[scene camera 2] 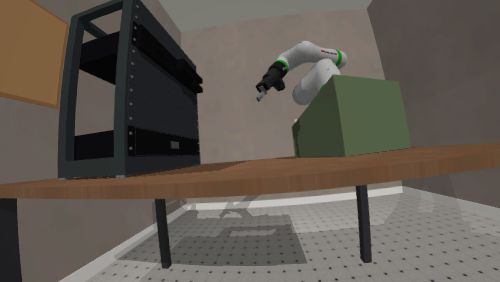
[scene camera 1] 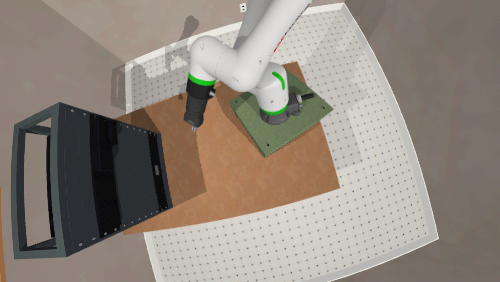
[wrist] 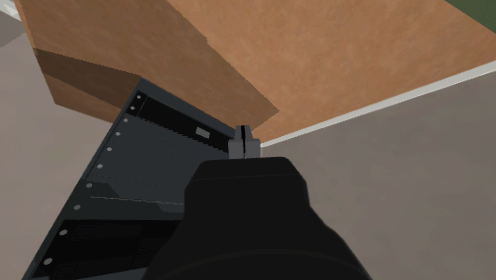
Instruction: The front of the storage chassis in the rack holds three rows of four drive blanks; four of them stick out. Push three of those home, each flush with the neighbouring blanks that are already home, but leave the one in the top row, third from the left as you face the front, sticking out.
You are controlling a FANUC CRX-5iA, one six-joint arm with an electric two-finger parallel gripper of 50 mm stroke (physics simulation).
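Where they show: gripper, between the fingertips: [scene camera 2: 258, 99] [scene camera 1: 194, 129] [wrist: 242, 133]; arm's base, origin of its link: [scene camera 1: 275, 111].
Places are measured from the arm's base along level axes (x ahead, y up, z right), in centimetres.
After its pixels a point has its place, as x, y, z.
Observation:
The dark rack [scene camera 1: 64, 190] {74.9, 35.6, -18.3} [scene camera 2: 120, 100] {76.3, -1.8, -38.3} stands on the table, with the black storage chassis [scene camera 1: 106, 185] {73.2, 21.7, -18.4} [scene camera 2: 152, 46] {73.1, 21.4, -29.3} [wrist: 112, 242] {73.4, 21.5, 2.2} in its upper part. In scene camera 2, dark blocks [scene camera 2: 188, 68] {70.0, 23.7, -7.8} stick out from the chassis front toward its far end. Individual rows and blanks are too dark to tell apart, and my gripper body hides part of the chassis in the wrist view. My gripper [scene camera 1: 194, 129] {38.1, 5.3, -1.0} [scene camera 2: 259, 96] {38.1, 5.3, -1.0} [wrist: 242, 133] {38.1, 5.3, -1.0} is shut and empty. It hangs above the table, in front of the rack and apart from it, with its fingers tilted downward.
A black unit [scene camera 1: 161, 182] {74.7, -16.2, -20.8} [scene camera 2: 155, 142] {74.6, -13.5, -25.4} [wrist: 170, 117] {74.9, -14.0, 0.0} with a small grey label sits low in the rack, below plain dark panels. The green pedestal [scene camera 1: 275, 137] {3.6, 3.7, -12.7} [scene camera 2: 375, 117] {-7.0, -10.9, -13.4} carries the arm on the brown table [scene camera 1: 250, 185] {21.7, -24.2, -33.7} [scene camera 2: 300, 175] {30.8, -24.3, -50.6} [wrist: 325, 60] {28.6, -24.2, -21.2}. An orange-brown board [scene camera 2: 30, 55] is at the left.

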